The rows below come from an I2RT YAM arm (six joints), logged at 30 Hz.
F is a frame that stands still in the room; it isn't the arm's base.
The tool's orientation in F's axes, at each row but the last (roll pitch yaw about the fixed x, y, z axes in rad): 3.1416 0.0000 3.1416; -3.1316 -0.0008 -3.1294; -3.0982 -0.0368 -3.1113; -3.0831 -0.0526 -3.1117; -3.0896 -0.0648 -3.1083; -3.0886 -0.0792 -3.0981; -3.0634 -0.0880 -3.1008; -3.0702 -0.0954 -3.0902; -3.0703 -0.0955 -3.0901
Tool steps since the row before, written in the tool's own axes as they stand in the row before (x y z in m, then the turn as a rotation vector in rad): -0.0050 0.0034 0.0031 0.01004 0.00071 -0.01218; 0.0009 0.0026 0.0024 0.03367 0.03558 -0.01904; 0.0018 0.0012 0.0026 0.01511 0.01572 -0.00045; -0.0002 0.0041 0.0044 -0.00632 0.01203 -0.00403; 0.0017 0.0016 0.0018 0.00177 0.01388 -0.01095; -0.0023 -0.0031 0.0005 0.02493 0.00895 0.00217; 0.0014 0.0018 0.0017 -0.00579 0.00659 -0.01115; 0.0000 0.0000 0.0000 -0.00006 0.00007 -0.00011; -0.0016 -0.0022 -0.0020 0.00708 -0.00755 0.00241
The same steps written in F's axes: 0.0050 0.0034 -0.0031 -0.01004 0.00071 0.01218; -0.0009 0.0026 -0.0024 -0.03409 0.03536 0.01871; -0.0019 0.0010 -0.0026 -0.01558 0.01526 0.00032; -0.0002 0.0038 -0.0046 0.00612 0.01243 0.00298; -0.0019 0.0014 -0.0018 -0.00158 0.01439 0.01031; 0.0024 -0.0030 -0.0005 -0.02542 0.00772 -0.00066; -0.0016 0.0016 -0.0017 0.00639 0.00771 0.01005; 0.0000 0.0000 0.0000 0.00007 0.00008 0.00010; 0.0019 -0.0020 0.0020 -0.00682 -0.00806 -0.00118
